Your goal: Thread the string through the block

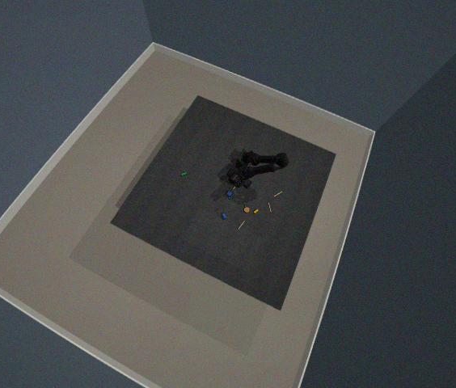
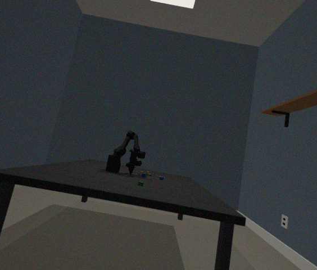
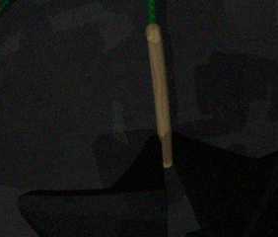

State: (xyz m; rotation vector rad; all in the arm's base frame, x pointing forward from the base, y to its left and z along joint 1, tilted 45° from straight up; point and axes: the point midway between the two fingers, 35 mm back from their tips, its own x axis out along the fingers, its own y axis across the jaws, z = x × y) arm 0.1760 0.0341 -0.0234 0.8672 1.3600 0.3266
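Right now the thin wooden stick is 4 cm ahead of my gripper tip, 1 cm to the right of it and 1 cm above it. From my gripper tip the other things lie so: blue block 11 cm ahead, 3 cm to the right, 2 cm above; yellow piece 17 cm ahead, 19 cm to the left, 1 cm above; round wooden button 18 cm ahead, 13 cm to the left, 1 cm above.
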